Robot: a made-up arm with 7 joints. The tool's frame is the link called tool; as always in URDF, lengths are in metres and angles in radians. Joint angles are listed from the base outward.
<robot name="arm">
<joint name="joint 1" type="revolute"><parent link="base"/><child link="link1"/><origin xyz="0.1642 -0.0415 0.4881" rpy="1.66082 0.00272 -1.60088"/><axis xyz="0 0 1"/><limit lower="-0.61" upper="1.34"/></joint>
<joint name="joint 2" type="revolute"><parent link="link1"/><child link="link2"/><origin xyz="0.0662 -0.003 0.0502" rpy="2.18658 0.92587 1.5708"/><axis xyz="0 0 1"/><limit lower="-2.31" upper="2.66"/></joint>
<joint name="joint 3" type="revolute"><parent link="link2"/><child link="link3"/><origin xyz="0.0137 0.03 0.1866" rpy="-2.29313 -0.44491 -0.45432"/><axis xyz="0 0 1"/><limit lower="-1.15" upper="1.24"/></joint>
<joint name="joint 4" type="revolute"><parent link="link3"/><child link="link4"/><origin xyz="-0.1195 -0.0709 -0.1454" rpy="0.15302 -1.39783 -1.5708"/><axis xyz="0 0 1"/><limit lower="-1.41" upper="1.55"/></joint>
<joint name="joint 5" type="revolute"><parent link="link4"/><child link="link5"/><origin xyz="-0.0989 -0.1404 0.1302" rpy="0.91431 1.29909 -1.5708"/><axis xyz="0 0 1"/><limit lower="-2.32" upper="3.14"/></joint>
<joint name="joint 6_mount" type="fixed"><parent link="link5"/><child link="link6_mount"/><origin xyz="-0.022 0.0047 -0.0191"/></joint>
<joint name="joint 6" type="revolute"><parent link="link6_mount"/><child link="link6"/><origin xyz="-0.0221 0.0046 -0.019" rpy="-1.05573 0.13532 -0.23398"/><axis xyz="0 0 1"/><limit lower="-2.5" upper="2.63"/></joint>
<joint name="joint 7" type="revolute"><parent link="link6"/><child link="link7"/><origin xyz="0.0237 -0.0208 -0.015" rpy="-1.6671 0.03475 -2.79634"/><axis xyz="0 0 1"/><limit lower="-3.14" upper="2.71"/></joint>
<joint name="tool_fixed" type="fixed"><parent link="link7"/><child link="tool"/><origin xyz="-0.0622 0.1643 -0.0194" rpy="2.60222 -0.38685 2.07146"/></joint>
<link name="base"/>
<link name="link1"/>
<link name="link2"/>
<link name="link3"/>
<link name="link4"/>
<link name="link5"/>
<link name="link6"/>
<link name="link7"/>
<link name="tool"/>
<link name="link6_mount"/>
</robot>
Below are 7 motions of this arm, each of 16 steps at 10 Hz.
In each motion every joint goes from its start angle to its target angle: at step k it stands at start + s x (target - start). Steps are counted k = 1, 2, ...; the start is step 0. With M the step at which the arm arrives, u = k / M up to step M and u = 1 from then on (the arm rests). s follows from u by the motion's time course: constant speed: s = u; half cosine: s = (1 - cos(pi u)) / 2; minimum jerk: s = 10 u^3 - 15 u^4 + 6 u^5.
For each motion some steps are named. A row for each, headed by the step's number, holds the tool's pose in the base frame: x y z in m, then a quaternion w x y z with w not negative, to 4 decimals.
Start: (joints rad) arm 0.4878 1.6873 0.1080 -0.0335 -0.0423 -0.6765 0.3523
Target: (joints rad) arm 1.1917 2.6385 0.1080 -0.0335 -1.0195 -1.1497 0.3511
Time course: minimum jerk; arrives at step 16
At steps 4, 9, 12, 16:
4: 0.4107 -0.3145 0.4524 0.8125 0.2923 -0.4491 -0.2297
9: 0.4230 -0.1655 0.6651 0.7716 0.0955 -0.5989 0.1919
12: 0.3938 -0.0463 0.7186 0.6889 -0.0639 -0.6045 0.3949
16: 0.3801 -0.0018 0.7245 0.6480 -0.1273 -0.5947 0.4585

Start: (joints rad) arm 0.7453 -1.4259 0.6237 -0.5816 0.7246 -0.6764 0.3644
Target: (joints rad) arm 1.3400 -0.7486 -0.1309 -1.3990 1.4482 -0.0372 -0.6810
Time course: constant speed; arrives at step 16
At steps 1, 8, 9, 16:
1: 0.1245 -0.4525 0.7657 0.5627 -0.6571 0.4181 -0.2770
8: 0.0969 -0.3380 0.7996 0.5163 -0.7767 0.0569 -0.3562
9: 0.0941 -0.3249 0.8018 0.4926 -0.7873 0.0124 -0.3707
16: 0.0930 -0.2581 0.8223 0.3142 -0.7771 -0.2238 -0.4972

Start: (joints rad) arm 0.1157 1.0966 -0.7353 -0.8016 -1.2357 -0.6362 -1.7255
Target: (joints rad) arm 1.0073 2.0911 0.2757 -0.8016 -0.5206 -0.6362 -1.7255
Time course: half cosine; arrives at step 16
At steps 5, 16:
5: 0.4063 0.0299 0.3199 0.2461 -0.7377 -0.6182 0.1143
16: 0.4468 -0.1012 0.4093 0.1688 0.7108 0.6663 -0.1493

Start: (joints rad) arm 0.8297 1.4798 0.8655 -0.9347 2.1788 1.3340 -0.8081
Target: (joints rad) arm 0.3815 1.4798 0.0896 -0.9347 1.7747 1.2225 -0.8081
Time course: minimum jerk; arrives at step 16
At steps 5, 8, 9, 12, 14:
5: 0.3248 -0.5561 0.4559 0.5770 -0.2107 0.3459 -0.7092
8: 0.3354 -0.5097 0.3706 0.6137 -0.0926 0.3852 -0.6830
9: 0.3392 -0.4896 0.3448 0.6207 -0.0487 0.3993 -0.6730
12: 0.3475 -0.4367 0.2941 0.6237 0.0579 0.4336 -0.6478
14: 0.3498 -0.4197 0.2816 0.6207 0.0907 0.4444 -0.6396

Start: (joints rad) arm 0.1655 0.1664 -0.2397 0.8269 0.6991 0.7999 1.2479
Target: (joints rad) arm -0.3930 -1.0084 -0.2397 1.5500 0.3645 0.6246 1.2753
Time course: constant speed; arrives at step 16
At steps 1, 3, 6, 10, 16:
1: 0.0836 -0.2044 0.4313 0.1846 -0.7457 0.0807 -0.6351
3: 0.0904 -0.2135 0.4305 0.2232 -0.7927 0.1049 -0.5574
6: 0.1056 -0.2258 0.4231 0.2696 -0.8497 0.1380 -0.4317
10: 0.1312 -0.2362 0.4009 0.3037 -0.9023 0.1702 -0.2542
16: 0.1684 -0.2347 0.3476 0.2848 -0.9418 0.1787 0.0063

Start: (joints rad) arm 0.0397 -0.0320 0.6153 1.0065 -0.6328 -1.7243 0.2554
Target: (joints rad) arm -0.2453 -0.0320 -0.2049 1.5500 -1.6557 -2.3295 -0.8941
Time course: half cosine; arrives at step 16
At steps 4, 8, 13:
4: -0.1315 -0.2152 0.2461 0.3261 0.3941 0.8578 0.0500
8: -0.0132 -0.0814 0.3139 0.1719 0.7507 0.6310 0.0930
13: 0.1406 -0.0872 0.3414 0.0714 -0.9718 -0.2245 0.0100

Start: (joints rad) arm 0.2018 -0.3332 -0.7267 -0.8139 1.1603 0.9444 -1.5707
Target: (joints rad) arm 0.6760 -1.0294 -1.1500 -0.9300 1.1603 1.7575 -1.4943
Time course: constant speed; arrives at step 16
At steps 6, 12, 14, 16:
6: 0.0351 -0.4927 0.2796 0.1787 -0.4737 0.7355 -0.4503
12: -0.0390 -0.5104 0.4282 0.0618 0.4021 -0.7285 0.5511
14: -0.0580 -0.5028 0.4793 0.1358 0.3655 -0.7120 0.5839
16: -0.0738 -0.4889 0.5290 0.2050 0.3234 -0.6889 0.6155

